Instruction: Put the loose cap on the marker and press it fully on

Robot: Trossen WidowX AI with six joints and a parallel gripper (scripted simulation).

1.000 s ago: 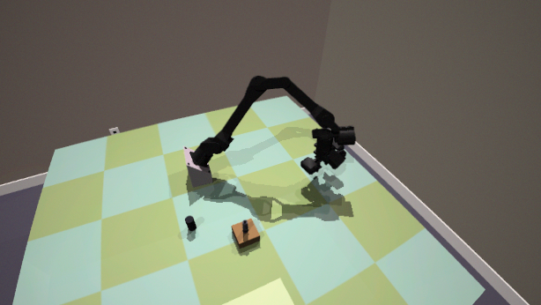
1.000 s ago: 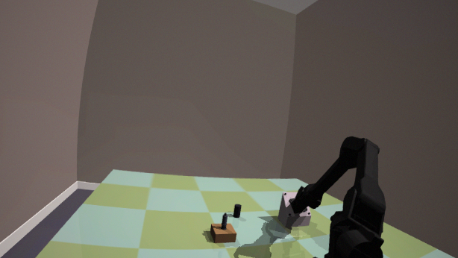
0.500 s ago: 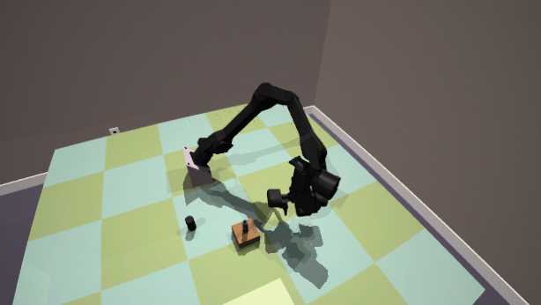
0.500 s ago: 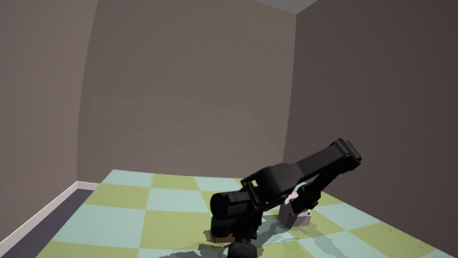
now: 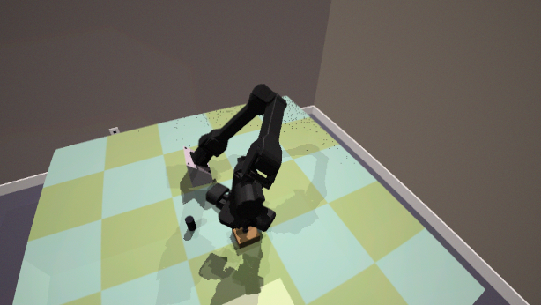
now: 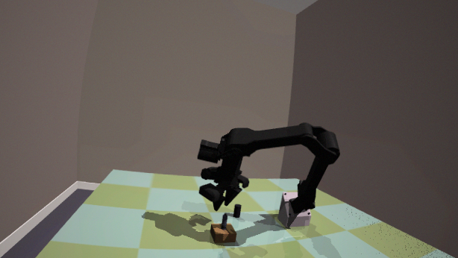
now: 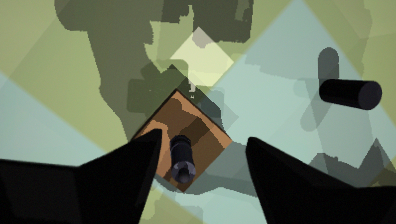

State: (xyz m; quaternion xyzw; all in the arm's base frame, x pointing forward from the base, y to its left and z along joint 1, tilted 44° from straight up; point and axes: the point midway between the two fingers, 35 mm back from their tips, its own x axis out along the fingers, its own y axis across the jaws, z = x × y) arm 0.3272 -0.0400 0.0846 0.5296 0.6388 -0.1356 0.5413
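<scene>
The marker cap lies 11 cm behind my gripper tip, 12 cm to the right of it and 7 cm below it.
</scene>
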